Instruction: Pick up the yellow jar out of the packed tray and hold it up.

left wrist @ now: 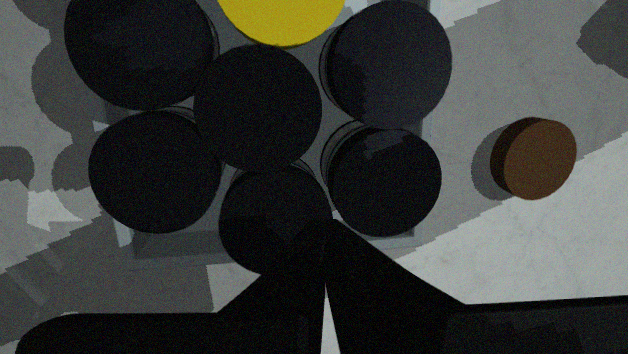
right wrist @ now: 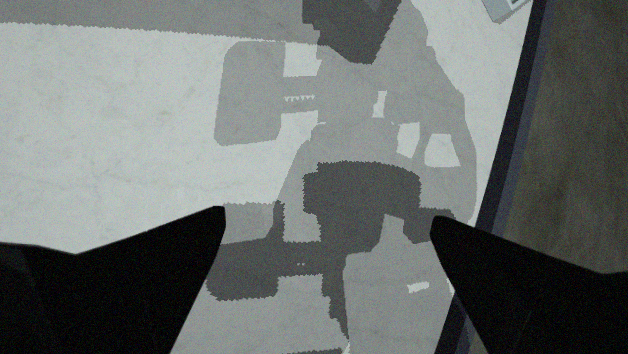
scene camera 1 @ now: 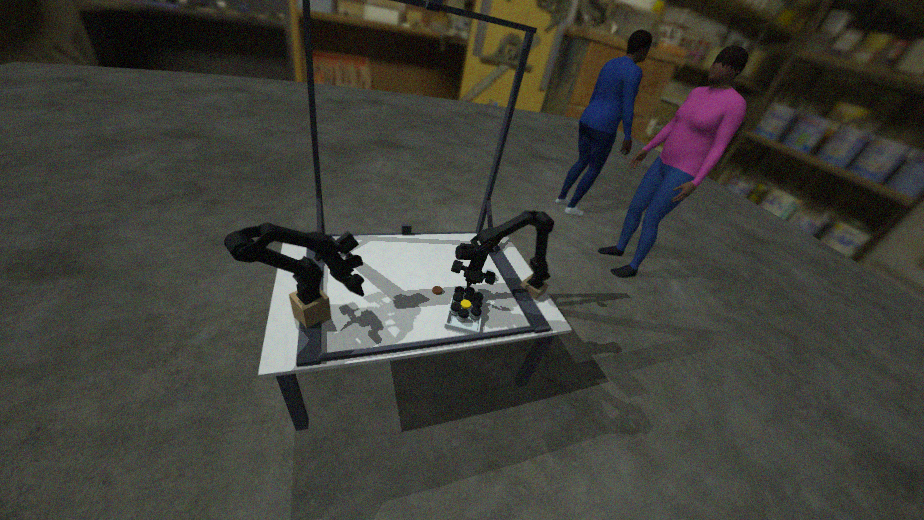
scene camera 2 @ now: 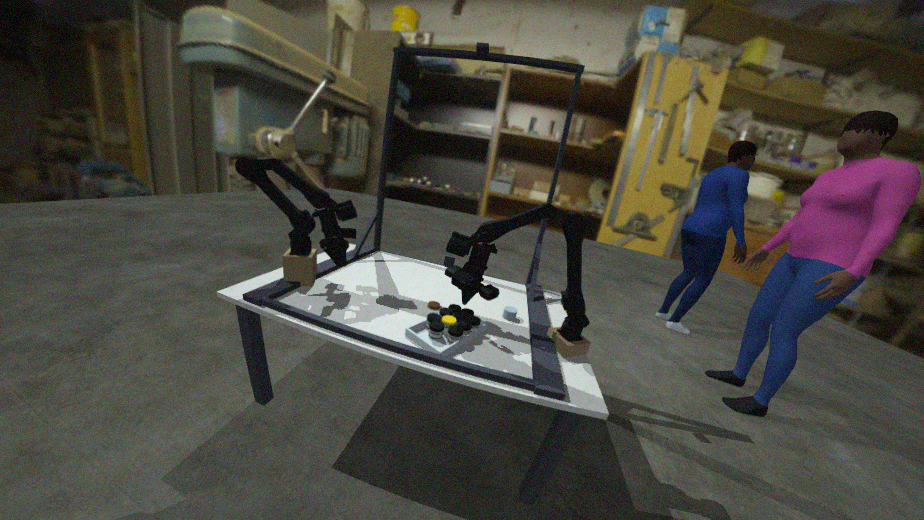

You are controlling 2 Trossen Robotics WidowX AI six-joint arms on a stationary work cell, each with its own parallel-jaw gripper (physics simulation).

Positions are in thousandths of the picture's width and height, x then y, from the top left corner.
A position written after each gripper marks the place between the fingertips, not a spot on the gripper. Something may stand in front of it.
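The left gripper (scene camera 2: 503, 586) is visible, and the left wrist view shows it too (left wrist: 514, 657). The right gripper (scene camera 2: 371, 512) appears as well in scene camera 1 (scene camera 1: 387, 561) and in the right wrist view (right wrist: 526, 626). The scene also has an orange-brown disc (left wrist: 850, 445), which is out of frame in the right wrist view. With it there are a black-lidded jar (left wrist: 611, 518), a black-lidded jar (left wrist: 620, 205), a black-lidded jar (left wrist: 416, 603), a black-lidded jar (left wrist: 410, 306), a black-lidded jar (left wrist: 243, 487) and a black-lidded jar (left wrist: 219, 177).
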